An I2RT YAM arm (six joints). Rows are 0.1 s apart.
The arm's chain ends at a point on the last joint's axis. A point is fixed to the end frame.
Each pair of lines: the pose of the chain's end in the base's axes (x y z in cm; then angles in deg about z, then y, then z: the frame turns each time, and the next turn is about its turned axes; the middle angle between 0 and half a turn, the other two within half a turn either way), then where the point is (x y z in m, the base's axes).
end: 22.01, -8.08, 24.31, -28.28, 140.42, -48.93
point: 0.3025 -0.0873 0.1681
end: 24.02, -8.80, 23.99, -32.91, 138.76, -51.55
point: 0.3228 -0.1013 0.1661
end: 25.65, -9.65, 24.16, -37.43, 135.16, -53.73
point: 0.3409 -0.1182 0.1718
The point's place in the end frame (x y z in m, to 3 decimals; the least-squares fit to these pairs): -0.032 0.014 0.106
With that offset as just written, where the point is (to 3 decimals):
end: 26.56, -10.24, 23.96, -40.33, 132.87, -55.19
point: 0.351 -0.130 0.172
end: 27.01, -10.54, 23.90, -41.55, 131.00, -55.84
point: 0.356 -0.136 0.174
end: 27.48, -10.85, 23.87, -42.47, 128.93, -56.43
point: 0.362 -0.141 0.177
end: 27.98, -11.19, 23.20, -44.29, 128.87, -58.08
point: 0.365 -0.147 0.169
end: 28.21, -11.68, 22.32, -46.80, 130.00, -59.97
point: 0.365 -0.154 0.158
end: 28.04, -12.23, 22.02, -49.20, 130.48, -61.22
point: 0.361 -0.162 0.154
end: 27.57, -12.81, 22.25, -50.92, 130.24, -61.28
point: 0.355 -0.171 0.156
